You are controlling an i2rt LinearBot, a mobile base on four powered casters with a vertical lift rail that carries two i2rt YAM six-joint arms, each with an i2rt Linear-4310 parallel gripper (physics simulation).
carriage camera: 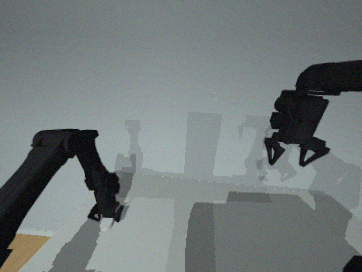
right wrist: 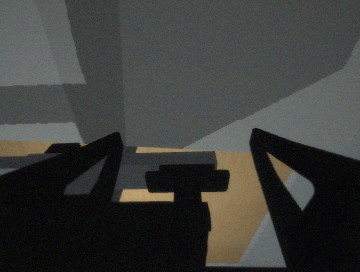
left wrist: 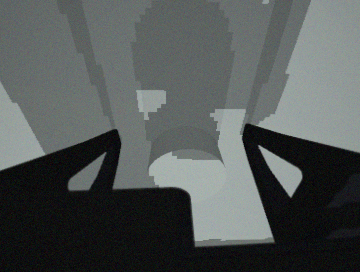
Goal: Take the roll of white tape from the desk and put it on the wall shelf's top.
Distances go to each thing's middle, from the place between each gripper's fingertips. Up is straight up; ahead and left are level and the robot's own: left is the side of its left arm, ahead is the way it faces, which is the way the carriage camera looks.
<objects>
My right gripper is now 70 mm short of the roll of white tape (left wrist: 187,157), 680 mm to the right of it and 410 mm above it.
The roll of white tape is 20 mm behind my left hand and 10 mm above it.
</objects>
